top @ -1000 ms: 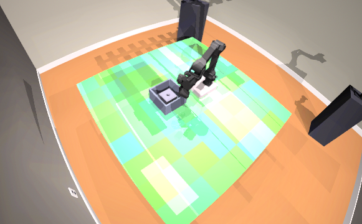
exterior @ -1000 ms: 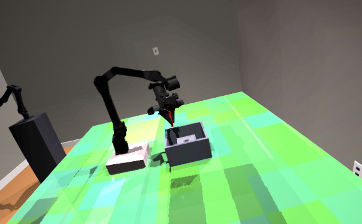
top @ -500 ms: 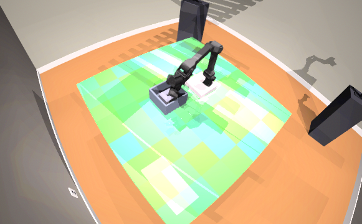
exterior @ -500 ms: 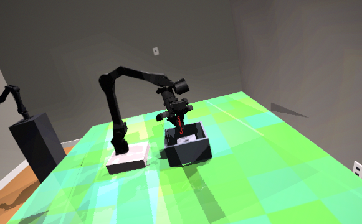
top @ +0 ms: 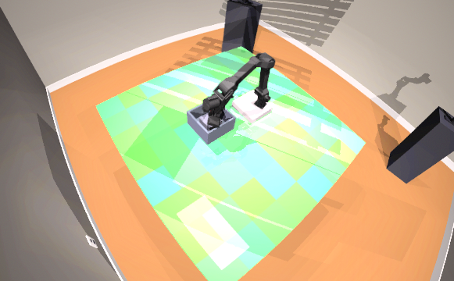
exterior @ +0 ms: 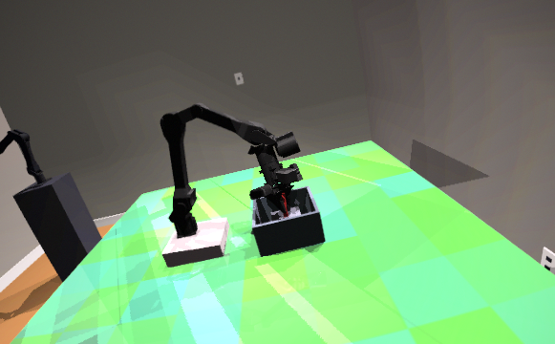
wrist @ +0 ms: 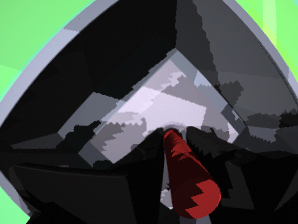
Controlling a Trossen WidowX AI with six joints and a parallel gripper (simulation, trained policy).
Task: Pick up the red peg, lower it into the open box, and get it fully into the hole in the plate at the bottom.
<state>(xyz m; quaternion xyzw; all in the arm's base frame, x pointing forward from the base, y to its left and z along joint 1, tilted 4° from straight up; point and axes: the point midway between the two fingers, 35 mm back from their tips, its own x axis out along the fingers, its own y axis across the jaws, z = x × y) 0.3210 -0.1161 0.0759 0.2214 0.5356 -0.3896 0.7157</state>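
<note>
Right now the red peg is 10 mm to the left of my gripper tip and 20 mm above it. Also, from my gripper tip: dark box: 10 mm behind, 50 mm below.
</note>
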